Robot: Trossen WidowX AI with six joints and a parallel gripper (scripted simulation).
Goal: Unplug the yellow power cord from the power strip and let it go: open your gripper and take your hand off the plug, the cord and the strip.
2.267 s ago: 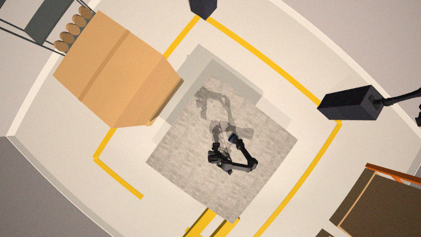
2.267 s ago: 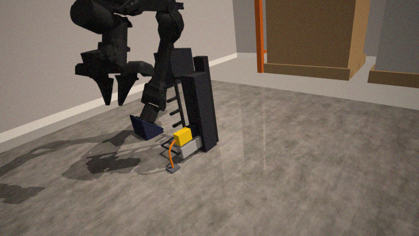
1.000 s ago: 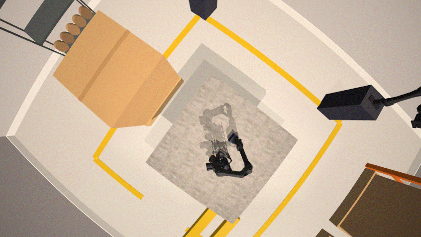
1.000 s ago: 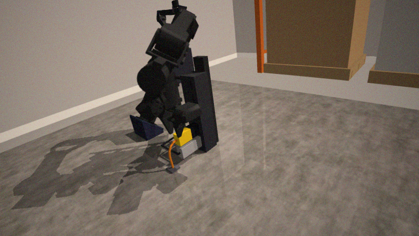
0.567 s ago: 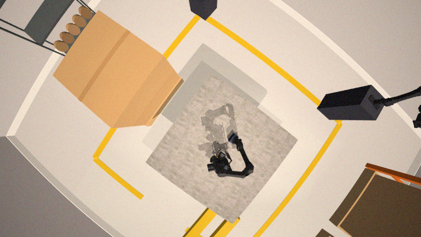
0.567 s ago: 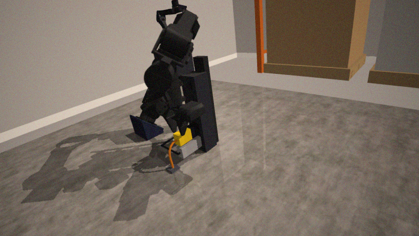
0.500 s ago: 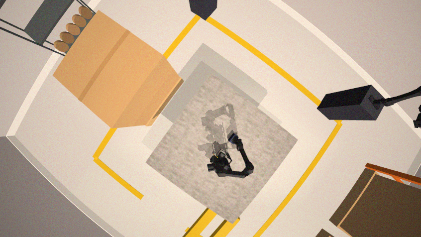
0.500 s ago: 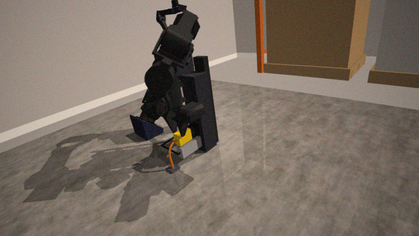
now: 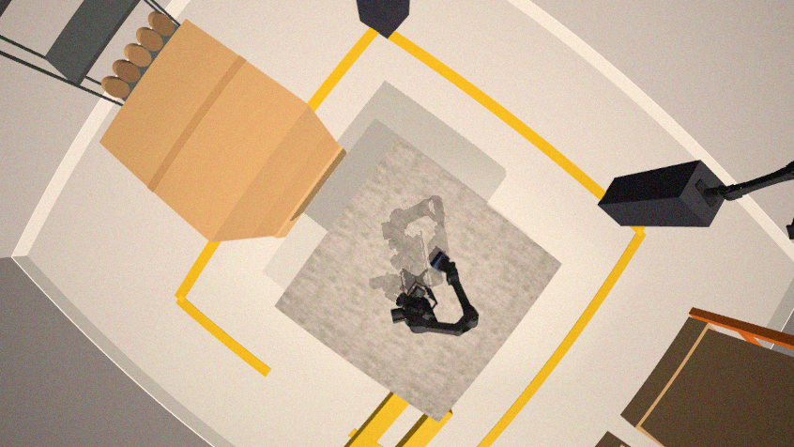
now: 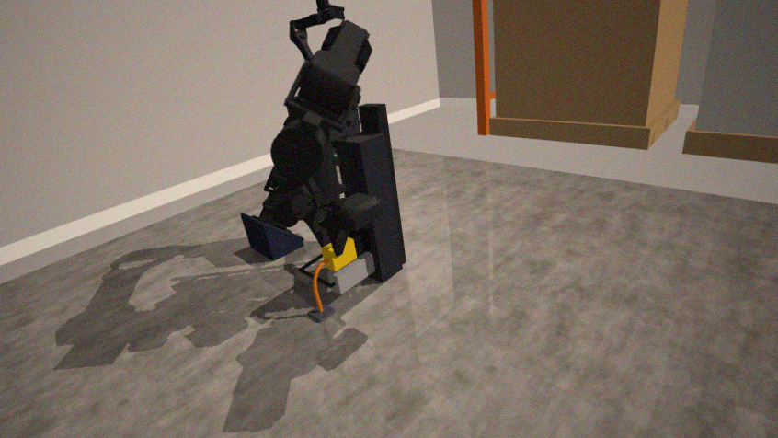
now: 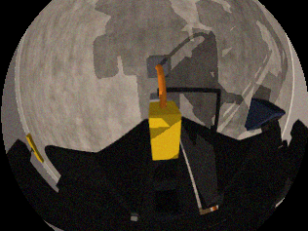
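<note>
Now: gripper tip 30 mm to the right of the yellow plug.
</note>
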